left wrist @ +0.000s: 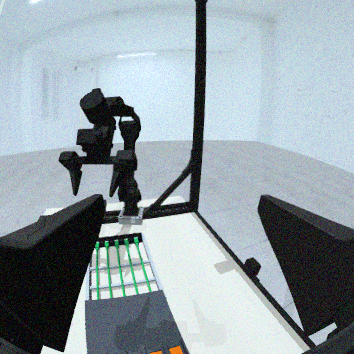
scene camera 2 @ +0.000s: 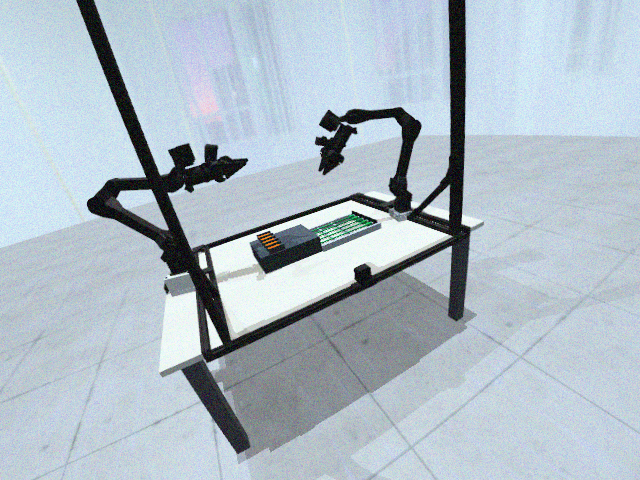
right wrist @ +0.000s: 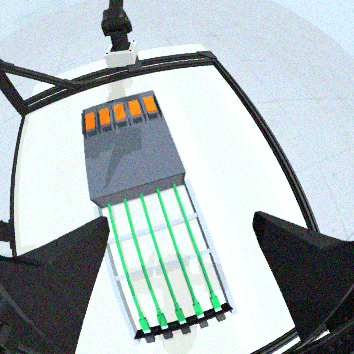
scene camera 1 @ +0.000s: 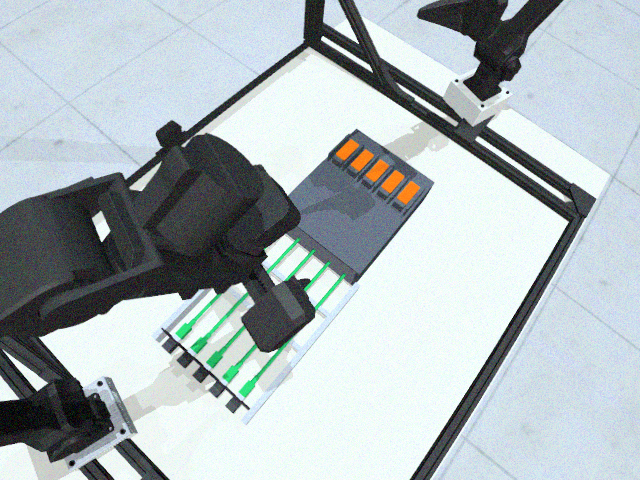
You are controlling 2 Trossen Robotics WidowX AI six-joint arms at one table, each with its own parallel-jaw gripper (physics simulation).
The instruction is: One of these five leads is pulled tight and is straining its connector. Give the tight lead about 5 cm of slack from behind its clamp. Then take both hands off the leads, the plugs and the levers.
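Places are measured from the left arm's base along level axes (x ahead, y left, z up), in centimetres.
Pixels of known places: left gripper, fingertip midpoint: [left wrist: 184,203] [scene camera 2: 247,161]; right gripper, fingertip midpoint: [scene camera 2: 321,173] [right wrist: 182,222] [scene camera 1: 285,251]; left arm's base, link origin: [scene camera 2: 180,269] [right wrist: 120,46] [scene camera 1: 482,86]; right arm's base, link origin: [left wrist: 130,211] [scene camera 2: 403,209] [scene camera 1: 86,422].
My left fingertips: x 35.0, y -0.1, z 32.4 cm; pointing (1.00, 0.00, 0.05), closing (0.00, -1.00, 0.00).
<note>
For each thing: its top centre in the pictures, then the offset to it from my left fingertips. "spot": a spot on its surface instead. Level surfaces: height alone.
- dark grey block, top centre: [scene camera 1: 359,188] [right wrist: 122,127] [left wrist: 131,338] [scene camera 2: 281,234] dx +4.5, dy +7.3, dz -31.2 cm
- white table, surface height: dz -40.0 cm
- small black box, surface spot: [scene camera 2: 362,274] [left wrist: 256,265] spot: dx +26.4, dy -26.5, dz -36.2 cm
Five green leads [scene camera 1: 330,290] [right wrist: 151,228] run side by side from the front of a dark grey block [scene camera 1: 361,242] [left wrist: 135,320] [right wrist: 160,160] to green plugs [scene camera 1: 248,387] [right wrist: 180,315] at a black strip. In the right wrist view all five look nearly straight; I cannot tell which is tight. Five orange levers [scene camera 1: 378,169] [scene camera 2: 268,241] [right wrist: 119,111] stand in a row at the block's far end. My right gripper [scene camera 2: 324,171] [left wrist: 91,195] [right wrist: 182,222] is open and empty, high above the leads. It hides parts of them in scene camera 1. My left gripper [scene camera 2: 246,161] [left wrist: 184,203] is open and empty, high above the block's lever end.
A pale frame with side rails [scene camera 1: 310,343] [right wrist: 221,280] and crossbars surrounds the leads. Black beams edge the white table [scene camera 1: 465,289] [scene camera 2: 310,289], with dark uprights at its ends. A small black box [scene camera 2: 362,274] [left wrist: 252,267] sits on one long edge beam.
</note>
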